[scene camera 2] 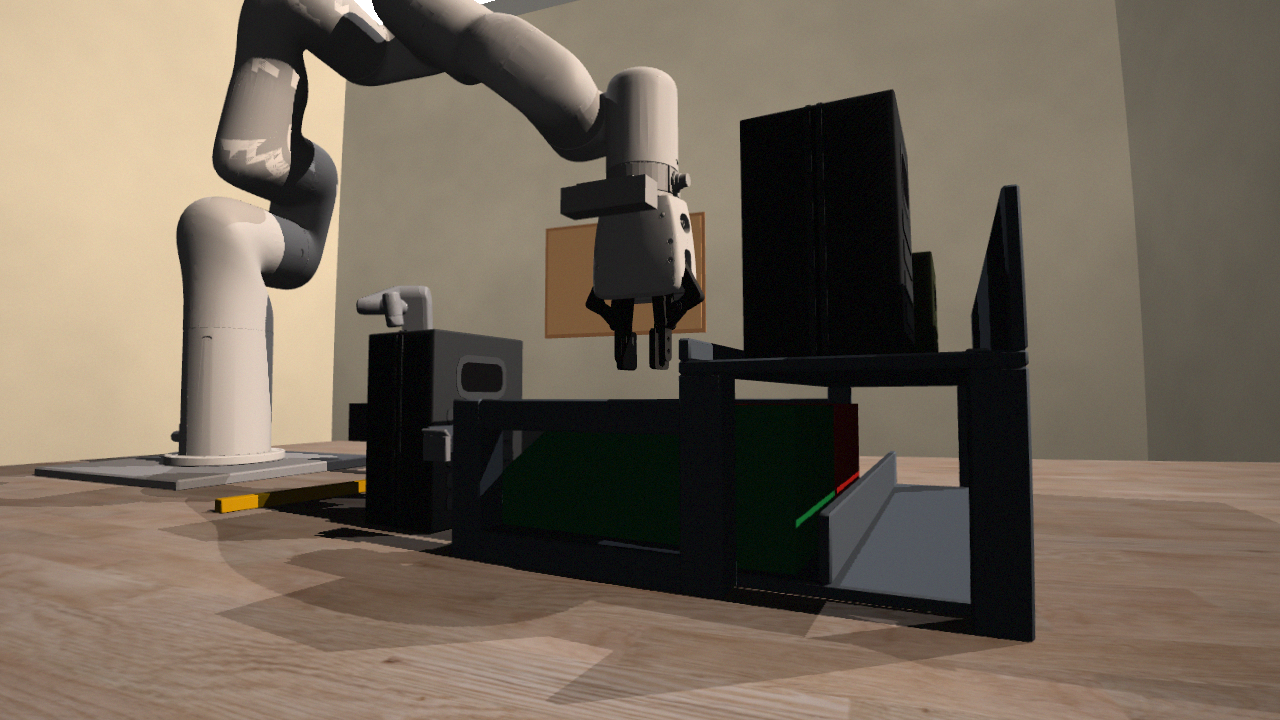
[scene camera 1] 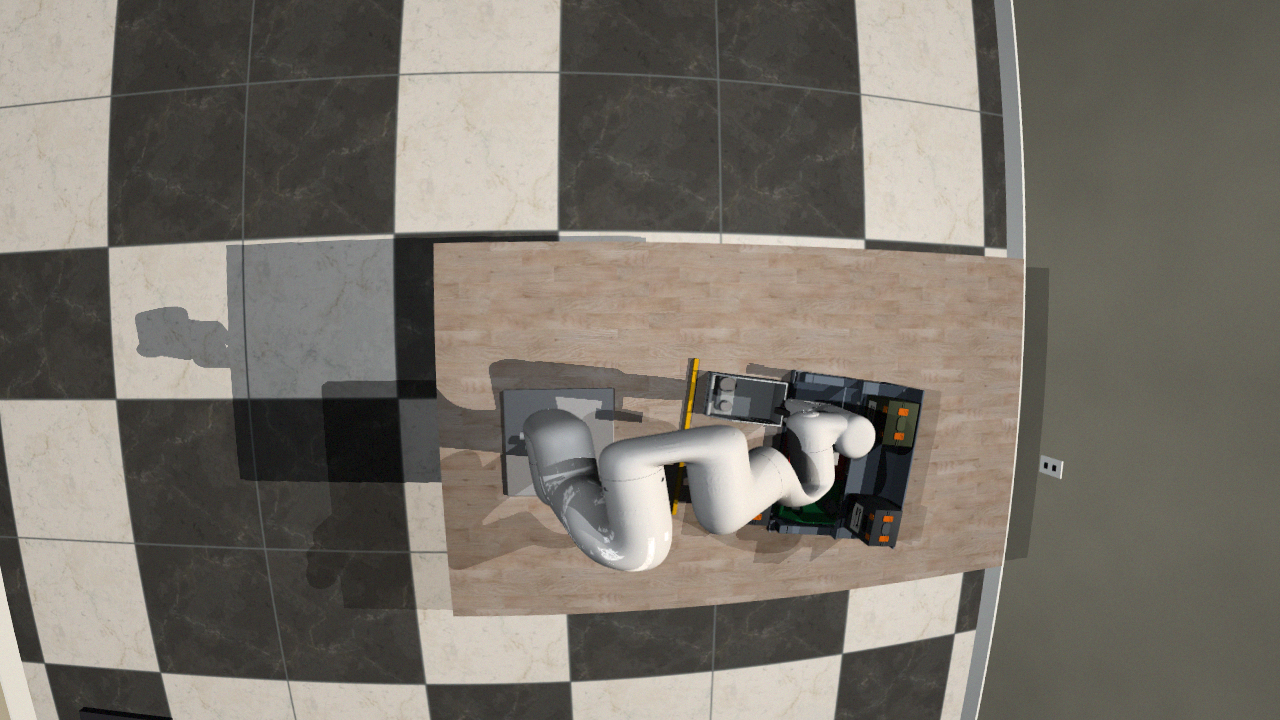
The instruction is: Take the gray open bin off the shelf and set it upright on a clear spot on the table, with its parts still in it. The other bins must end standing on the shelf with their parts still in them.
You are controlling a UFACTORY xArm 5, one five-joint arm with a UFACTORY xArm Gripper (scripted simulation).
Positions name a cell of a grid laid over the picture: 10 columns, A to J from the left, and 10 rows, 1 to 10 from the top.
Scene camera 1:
green bin: G8
gray open bin: F6
tall black bin: G8
dark shelf: G7
